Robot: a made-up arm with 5 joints. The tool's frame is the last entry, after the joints.
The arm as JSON. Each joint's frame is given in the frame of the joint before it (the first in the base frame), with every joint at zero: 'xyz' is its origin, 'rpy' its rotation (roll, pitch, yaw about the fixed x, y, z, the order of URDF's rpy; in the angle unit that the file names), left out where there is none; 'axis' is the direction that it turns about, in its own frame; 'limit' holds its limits. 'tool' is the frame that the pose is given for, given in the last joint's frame.
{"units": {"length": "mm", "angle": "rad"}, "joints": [
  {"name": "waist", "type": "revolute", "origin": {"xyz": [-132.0, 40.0, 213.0], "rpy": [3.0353, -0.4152, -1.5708]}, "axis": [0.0, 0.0, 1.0], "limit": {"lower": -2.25, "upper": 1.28}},
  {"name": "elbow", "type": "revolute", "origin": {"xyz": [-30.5, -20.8, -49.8], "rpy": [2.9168, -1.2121, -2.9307]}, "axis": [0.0, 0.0, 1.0], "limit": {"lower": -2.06, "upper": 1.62}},
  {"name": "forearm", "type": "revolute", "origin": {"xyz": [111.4, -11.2, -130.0], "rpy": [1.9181, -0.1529, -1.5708]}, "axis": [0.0, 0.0, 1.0], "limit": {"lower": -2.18, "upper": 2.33}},
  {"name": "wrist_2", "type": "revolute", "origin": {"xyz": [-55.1, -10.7, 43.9], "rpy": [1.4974, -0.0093, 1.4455]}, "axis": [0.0, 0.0, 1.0], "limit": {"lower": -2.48, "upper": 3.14}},
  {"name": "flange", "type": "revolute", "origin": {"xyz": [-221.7, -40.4, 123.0], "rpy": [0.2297, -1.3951, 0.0]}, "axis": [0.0, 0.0, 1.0], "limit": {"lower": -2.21, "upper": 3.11}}
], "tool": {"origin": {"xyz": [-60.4, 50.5, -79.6], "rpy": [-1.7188, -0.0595, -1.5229]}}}
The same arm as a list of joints. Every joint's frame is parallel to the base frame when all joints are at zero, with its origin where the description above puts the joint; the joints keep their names.
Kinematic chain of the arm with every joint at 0, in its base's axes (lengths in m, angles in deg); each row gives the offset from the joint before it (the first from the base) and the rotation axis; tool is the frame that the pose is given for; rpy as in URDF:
waist: xyz -0.1320 0.0400 0.2130 axis -0.106097 -0.401089 -0.909874
elbow: xyz 0.0260 0.0470 0.0310 axis 0.0096 0.997845 -0.064903
forearm: xyz 0.0070 -0.1370 -0.1030 axis 0.0733 -0.275501 0.958502
wrist_2: xyz -0.0500 -0.0300 0.0410 axis +x
flange: xyz 0.1230 -0.2010 -0.1019 axis 0.170195 -0.853977 -0.491687
tool: xyz -0.0710 0.0330 0.0800 rpy 69.76 63.34 87.76
Joint limits (deg, base to tool): -128.92..73.34 -118.03..92.82 -124.90..133.50 -142.09..179.91 -126.62..178.19

